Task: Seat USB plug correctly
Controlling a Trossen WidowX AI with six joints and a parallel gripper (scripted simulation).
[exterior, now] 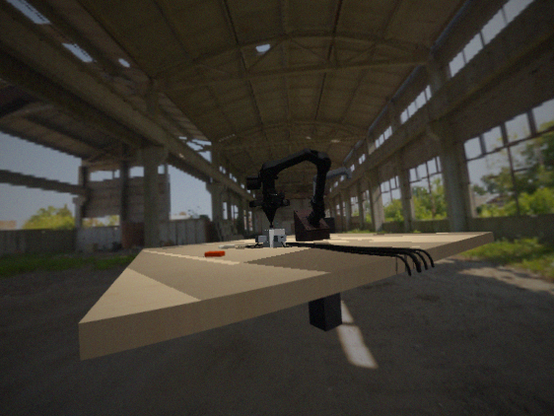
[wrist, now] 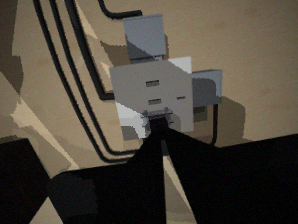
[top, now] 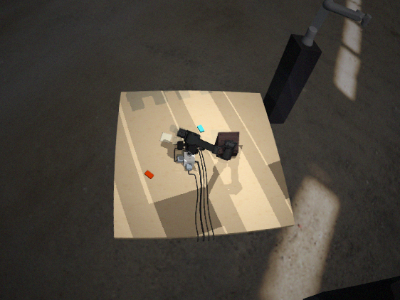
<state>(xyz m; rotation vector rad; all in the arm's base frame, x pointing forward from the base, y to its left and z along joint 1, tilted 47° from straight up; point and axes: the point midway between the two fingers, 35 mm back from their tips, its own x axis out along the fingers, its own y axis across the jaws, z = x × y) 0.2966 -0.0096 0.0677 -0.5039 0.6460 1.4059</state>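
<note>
My gripper tip is now 2 cm above the black USB plug. Round my gripper tip: cyan block: 27 cm to the right, 14 cm behind, 10 cm below; orange block: 30 cm ahead, 10 cm to the left, 10 cm below; cream block: 21 cm to the right, 14 cm ahead, 11 cm below.
</note>
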